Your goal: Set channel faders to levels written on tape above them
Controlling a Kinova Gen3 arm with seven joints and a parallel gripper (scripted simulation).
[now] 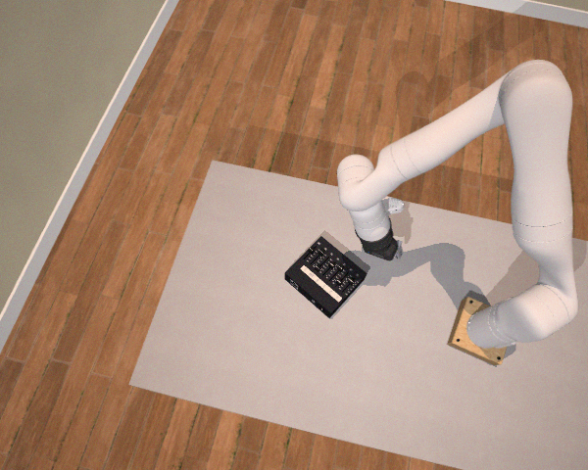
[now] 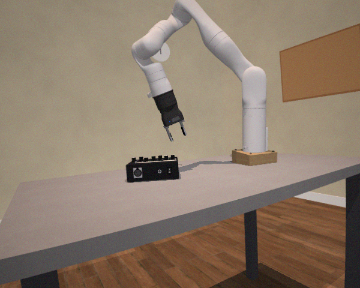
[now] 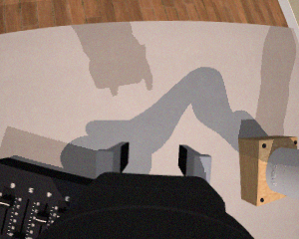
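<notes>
The master fader cap lies 18 cm ahead of my hand, 6 cm to the left of it and 7 cm below it.
</notes>
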